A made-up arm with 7 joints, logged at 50 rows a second.
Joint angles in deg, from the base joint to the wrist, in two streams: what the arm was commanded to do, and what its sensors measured. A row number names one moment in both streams.
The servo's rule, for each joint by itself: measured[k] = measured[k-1] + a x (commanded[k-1-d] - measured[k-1]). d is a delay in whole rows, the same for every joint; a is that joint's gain. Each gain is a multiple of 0.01, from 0.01 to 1. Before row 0 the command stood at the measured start. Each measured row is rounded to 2 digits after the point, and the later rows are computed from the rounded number. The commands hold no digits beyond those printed.
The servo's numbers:
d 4
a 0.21 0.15 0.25 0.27 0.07 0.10 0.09
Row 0, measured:
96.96 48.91 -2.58 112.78 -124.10 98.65 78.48
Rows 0 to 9, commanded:
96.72 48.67 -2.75 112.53 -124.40 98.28 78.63
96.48 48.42 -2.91 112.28 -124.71 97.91 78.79
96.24 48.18 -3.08 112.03 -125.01 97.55 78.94
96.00 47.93 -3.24 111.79 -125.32 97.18 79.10
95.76 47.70 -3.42 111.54 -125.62 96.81 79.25
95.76 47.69 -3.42 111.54 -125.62 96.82 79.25
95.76 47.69 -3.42 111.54 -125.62 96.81 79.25
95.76 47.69 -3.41 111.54 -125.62 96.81 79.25
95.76 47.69 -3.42 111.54 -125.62 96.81 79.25
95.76 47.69 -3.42 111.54 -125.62 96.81 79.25
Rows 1 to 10, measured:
96.96 48.91 -2.58 112.78 -124.10 98.65 78.48
96.96 48.91 -2.58 112.78 -124.10 98.65 78.48
96.96 48.91 -2.58 112.78 -124.10 98.65 78.48
96.96 48.91 -2.58 112.78 -124.10 98.65 78.48
96.91 48.87 -2.62 112.71 -124.12 98.61 78.49
96.82 48.80 -2.69 112.59 -124.16 98.54 78.52
96.70 48.71 -2.79 112.44 -124.22 98.44 78.56
96.55 48.59 -2.90 112.26 -124.30 98.31 78.61
96.38 48.46 -3.03 112.07 -124.39 98.16 78.67
96.25 48.34 -3.13 111.93 -124.48 98.03 78.72

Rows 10 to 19, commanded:
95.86 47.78 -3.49 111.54 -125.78 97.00 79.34
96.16 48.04 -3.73 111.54 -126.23 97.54 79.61
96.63 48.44 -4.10 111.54 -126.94 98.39 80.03
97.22 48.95 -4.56 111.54 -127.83 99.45 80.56
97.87 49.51 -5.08 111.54 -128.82 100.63 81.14
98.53 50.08 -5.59 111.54 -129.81 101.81 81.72
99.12 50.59 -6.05 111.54 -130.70 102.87 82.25
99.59 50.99 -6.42 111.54 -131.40 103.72 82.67
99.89 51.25 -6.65 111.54 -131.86 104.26 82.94
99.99 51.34 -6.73 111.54 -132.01 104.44 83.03
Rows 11 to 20, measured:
96.15 48.24 -3.20 111.82 -124.56 97.91 78.77
96.07 48.16 -3.25 111.74 -124.63 97.80 78.81
96.00 48.09 -3.29 111.69 -124.70 97.70 78.85
95.95 48.03 -3.32 111.65 -124.76 97.61 78.89
95.93 47.99 -3.36 111.62 -124.83 97.55 78.93
95.98 48.00 -3.45 111.60 -124.93 97.55 78.99
96.12 48.07 -3.61 111.58 -125.07 97.63 79.08
96.35 48.20 -3.85 111.57 -125.26 97.81 79.21
96.67 48.40 -4.16 111.56 -125.51 98.09 79.38
97.06 48.65 -4.52 111.55 -125.81 98.46 79.59

